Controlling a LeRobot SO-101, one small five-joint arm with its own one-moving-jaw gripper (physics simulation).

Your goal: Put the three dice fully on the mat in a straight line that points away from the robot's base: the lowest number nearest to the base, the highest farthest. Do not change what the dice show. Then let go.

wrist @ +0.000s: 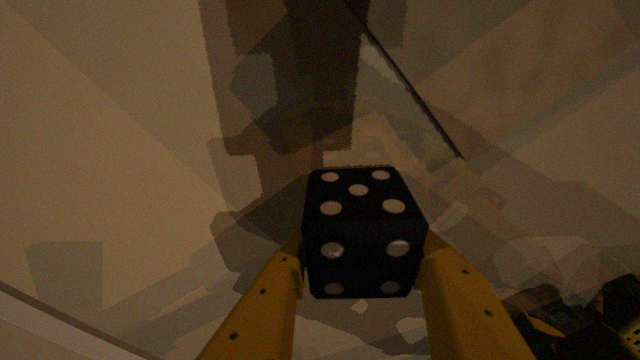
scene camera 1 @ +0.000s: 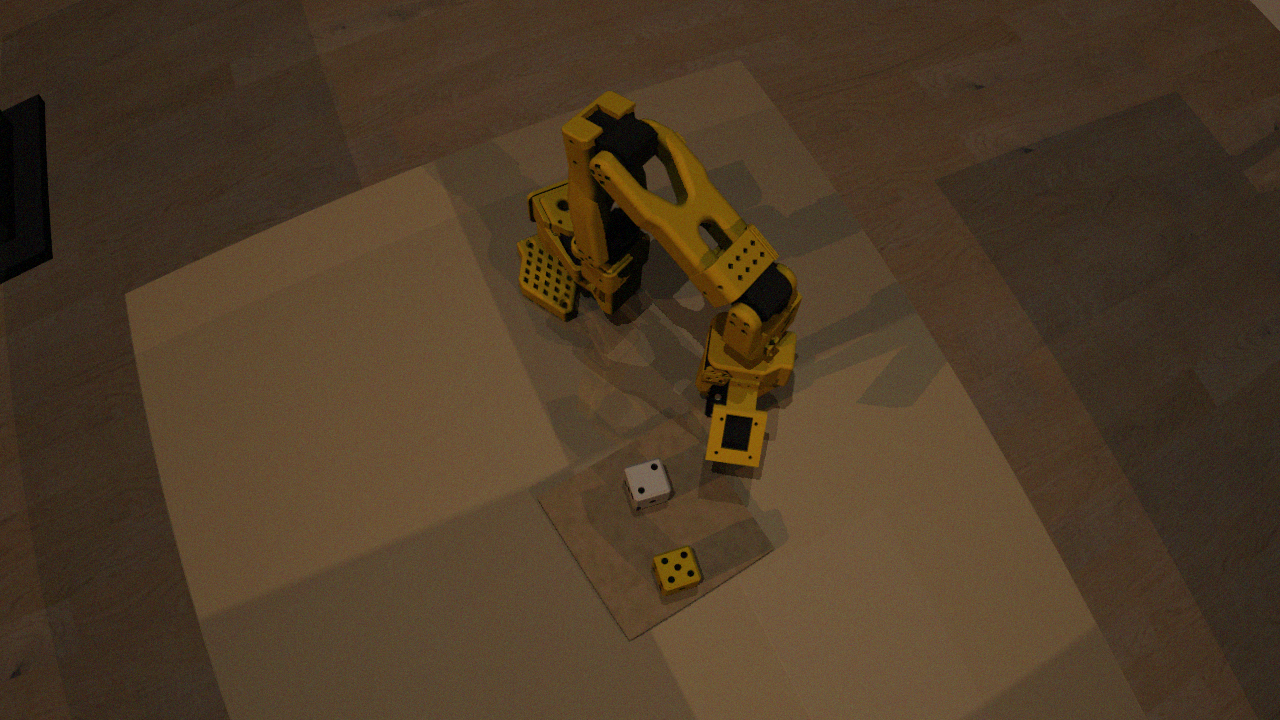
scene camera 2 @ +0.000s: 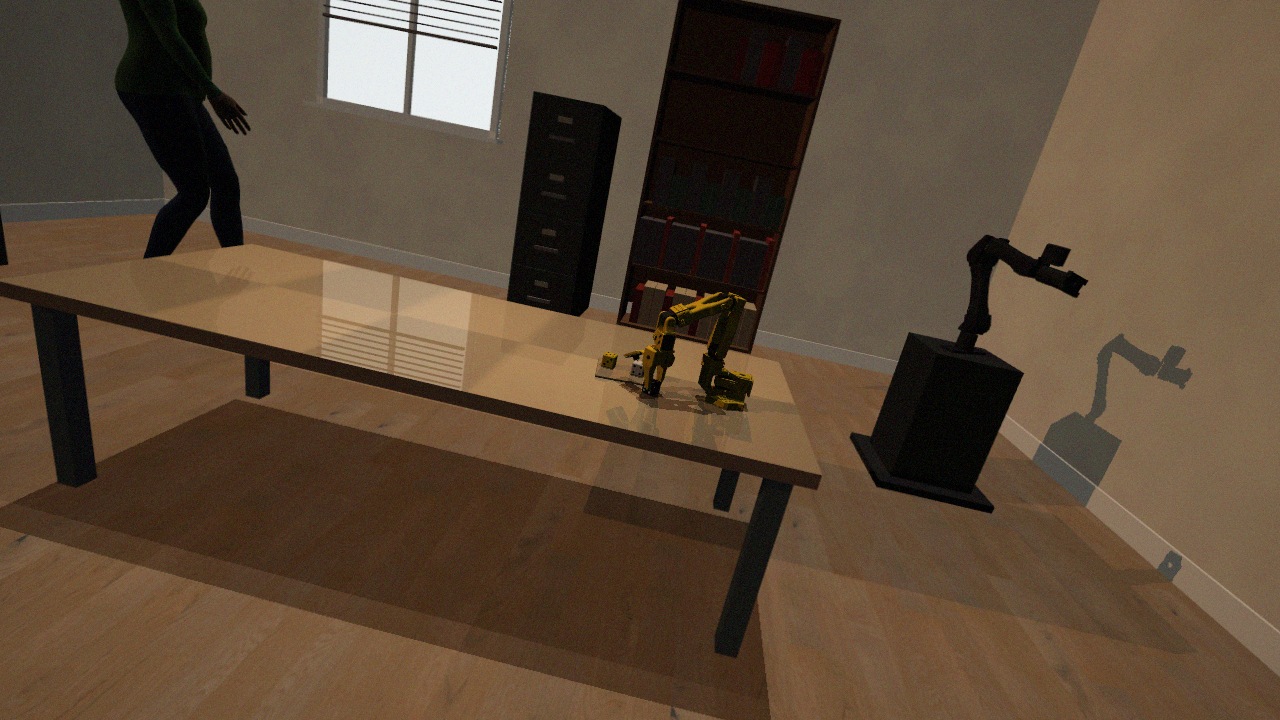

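Seen in the pictures: end effector, tool point: [wrist: 310,242] [scene camera 2: 648,387]; arm's base, origin of the base link: [wrist: 571,315] [scene camera 1: 586,286] [scene camera 2: 716,398].
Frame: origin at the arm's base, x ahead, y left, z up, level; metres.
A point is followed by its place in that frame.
Note:
The black die [wrist: 362,230] @(x 0.164, y 0.053, z 0.030 m) [scene camera 1: 716,398] @(x 0.156, y 0.047, z 0.030 m) has four pips on top and five on the side facing away in the wrist view. It is off the mat, beside its corner; whether it touches the table is unclear. My gripper [wrist: 364,250] @(x 0.159, y 0.074, z 0.017 m) [scene camera 2: 651,390] @(x 0.159, y 0.074, z 0.017 m) is shut on it, with a jaw pressed on each side; in scene camera 1 the arm mostly hides the die. The white die [scene camera 1: 646,482] @(x 0.197, y -0.037, z 0.034 m) [scene camera 2: 636,368] @(x 0.199, y -0.020, z 0.022 m) shows two on the mat [scene camera 1: 608,573] @(x 0.246, y -0.092, z 0.004 m) [wrist: 550,75] @(x 0.158, y -0.007, z 0.004 m), in its part nearer the base. The yellow die [scene camera 1: 677,569] @(x 0.270, y -0.046, z 0.034 m) [scene camera 2: 608,360] @(x 0.270, y -0.030, z 0.023 m) shows five, farther out on the mat, with a gap between them.
The robot's base [scene camera 1: 547,277] @(x -0.013, y -0.031, z 0.018 m) [scene camera 2: 729,389] @(x -0.023, y 0.012, z 0.034 m) stands on the table [scene camera 1: 313,402] @(x 0.003, y -0.270, z 0.000 m) [scene camera 2: 268,308] @(x 1.060, y 0.082, z 0.000 m). A second, black arm [scene camera 2: 980,286] stands on a pedestal [scene camera 2: 948,411] away from the table. A person [scene camera 2: 183,107] stands behind the table's far end.

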